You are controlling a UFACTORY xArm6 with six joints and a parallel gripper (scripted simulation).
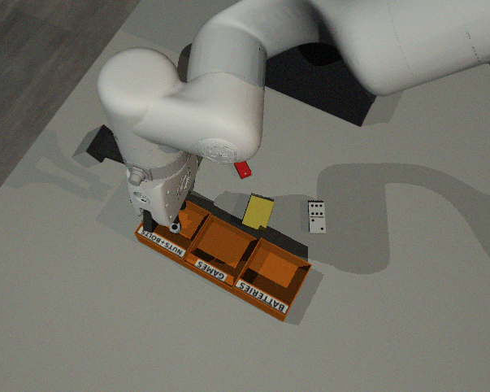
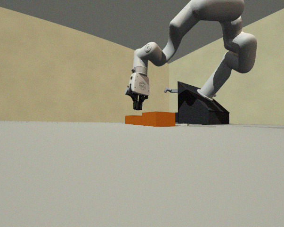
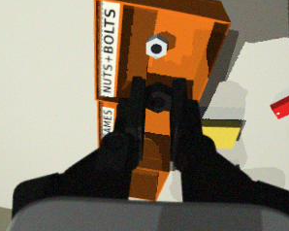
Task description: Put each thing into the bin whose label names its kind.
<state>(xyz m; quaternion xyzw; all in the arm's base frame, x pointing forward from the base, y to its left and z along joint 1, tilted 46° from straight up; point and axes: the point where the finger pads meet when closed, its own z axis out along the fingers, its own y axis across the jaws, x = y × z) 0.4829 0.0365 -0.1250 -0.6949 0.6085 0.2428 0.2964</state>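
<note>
The black hex nut is 2 cm below my hand. Round my hand: silver nut: 8 cm below, 1 cm ahead; then yellow block: 10 cm to the left, 8 cm below, 8 cm behind; then orange battery: 9 cm behind, 8 cm below, 5 cm to the right.
</note>
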